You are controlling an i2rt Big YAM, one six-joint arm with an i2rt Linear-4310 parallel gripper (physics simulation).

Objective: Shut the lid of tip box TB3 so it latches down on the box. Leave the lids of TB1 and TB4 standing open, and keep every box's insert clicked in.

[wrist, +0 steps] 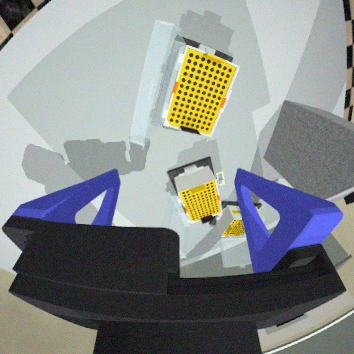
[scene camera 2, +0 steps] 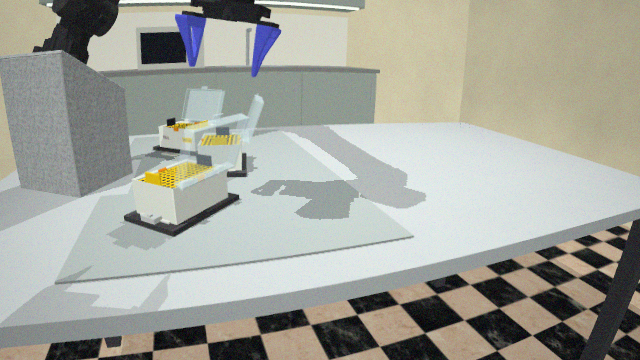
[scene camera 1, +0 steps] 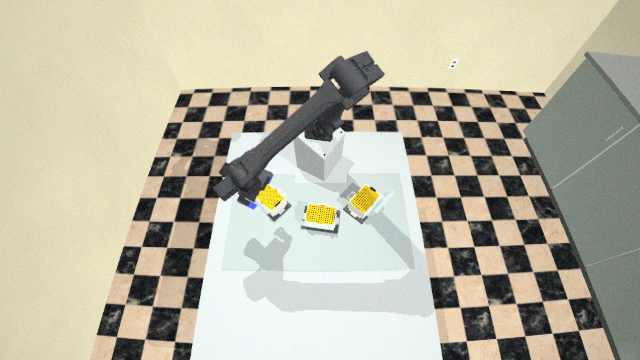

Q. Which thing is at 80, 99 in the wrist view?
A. A thin mat.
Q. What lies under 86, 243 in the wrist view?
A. My gripper.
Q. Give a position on a clear lid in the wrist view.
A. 174, 218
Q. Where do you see a clear lid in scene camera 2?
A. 201, 104
